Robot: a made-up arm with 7 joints. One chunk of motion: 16 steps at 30 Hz.
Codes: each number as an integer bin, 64 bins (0 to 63) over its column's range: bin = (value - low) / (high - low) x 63, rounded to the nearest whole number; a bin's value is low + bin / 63 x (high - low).
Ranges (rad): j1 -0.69..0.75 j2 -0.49..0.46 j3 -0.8..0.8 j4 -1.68..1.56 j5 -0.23..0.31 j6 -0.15..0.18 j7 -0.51..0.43
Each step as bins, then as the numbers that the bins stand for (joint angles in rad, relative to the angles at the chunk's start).
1 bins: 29 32 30 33 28 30 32
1 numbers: -0.0271 -0.0075 -0.0381 0.0171 0.0100 0.0071 -0.0325
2 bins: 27 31 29 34 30 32 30
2 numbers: -0.0729 -0.0225 -0.0635 0.0686 0.0271 0.0176 -0.0624
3 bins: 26 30 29 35 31 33 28
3 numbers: -0.0957 -0.0376 -0.0635 0.1200 0.0357 0.0229 -0.0922
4 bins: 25 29 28 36 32 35 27
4 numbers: -0.1186 -0.0527 -0.0889 0.1714 0.0443 0.0333 -0.1071
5 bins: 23 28 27 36 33 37 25
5 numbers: -0.1643 -0.0678 -0.1143 0.1714 0.0529 0.0438 -0.1370
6 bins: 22 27 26 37 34 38 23
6 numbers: -0.1871 -0.0829 -0.1397 0.2229 0.0614 0.0490 -0.1668
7 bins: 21 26 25 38 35 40 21
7 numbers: -0.2100 -0.0979 -0.1651 0.2743 0.0700 0.0595 -0.1967
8 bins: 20 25 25 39 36 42 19
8 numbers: -0.2329 -0.1130 -0.1651 0.3257 0.0786 0.0700 -0.2265
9 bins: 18 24 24 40 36 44 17
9 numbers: -0.2786 -0.1281 -0.1905 0.3771 0.0786 0.0805 -0.2563
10 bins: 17 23 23 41 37 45 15
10 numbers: -0.3014 -0.1432 -0.2159 0.4286 0.0871 0.0857 -0.2862
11 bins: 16 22 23 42 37 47 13
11 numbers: -0.3243 -0.1583 -0.2159 0.4800 0.0871 0.0962 -0.3160
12 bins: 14 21 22 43 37 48 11
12 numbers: -0.3700 -0.1733 -0.2413 0.5314 0.0871 0.1014 -0.3459
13 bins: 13 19 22 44 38 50 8
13 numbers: -0.3929 -0.2035 -0.2413 0.5829 0.0957 0.1119 -0.3906
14 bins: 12 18 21 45 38 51 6
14 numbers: -0.4157 -0.2186 -0.2667 0.6343 0.0957 0.1171 -0.4205
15 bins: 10 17 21 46 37 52 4
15 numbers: -0.4614 -0.2337 -0.2667 0.6857 0.0871 0.1224 -0.4503
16 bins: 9 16 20 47 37 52 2
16 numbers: -0.4843 -0.2487 -0.2921 0.7371 0.0871 0.1224 -0.4802
